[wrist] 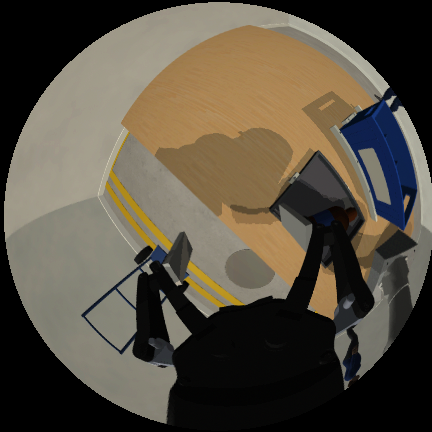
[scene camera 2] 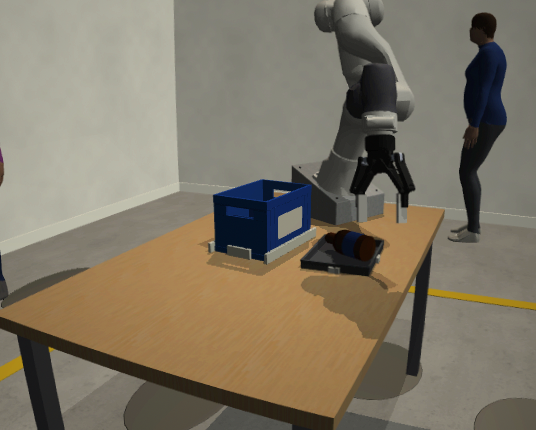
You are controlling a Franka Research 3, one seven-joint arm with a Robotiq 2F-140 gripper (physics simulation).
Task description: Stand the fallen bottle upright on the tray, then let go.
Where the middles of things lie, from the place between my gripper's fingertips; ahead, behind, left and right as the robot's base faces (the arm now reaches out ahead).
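Labels:
The brown bottle (scene camera 2: 359, 246) is 180 mm behind my hand, and from that same hand it's also 120 mm to the right and 120 mm below.

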